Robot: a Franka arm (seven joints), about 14 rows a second.
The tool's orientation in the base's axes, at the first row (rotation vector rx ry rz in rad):
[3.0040 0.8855 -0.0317]
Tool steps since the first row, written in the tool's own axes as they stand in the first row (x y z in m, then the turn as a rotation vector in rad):
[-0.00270 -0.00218 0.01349 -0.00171 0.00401 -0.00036]
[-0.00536 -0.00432 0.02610 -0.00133 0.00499 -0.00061]
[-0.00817 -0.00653 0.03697 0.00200 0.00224 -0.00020]
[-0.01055 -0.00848 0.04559 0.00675 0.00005 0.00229]
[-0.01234 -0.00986 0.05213 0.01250 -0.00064 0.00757]
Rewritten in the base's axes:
[-0.00368 0.00017 -0.01343 0.00074 -0.00429 0.00041]
[-0.00728 0.00033 -0.02599 0.00160 -0.00490 0.00066]
[-0.01102 0.00050 -0.03680 0.00290 -0.00079 0.00016]
[-0.01422 0.00072 -0.04537 0.00566 0.00358 -0.00244]
[-0.01658 0.00081 -0.05188 0.01003 0.00720 -0.00785]

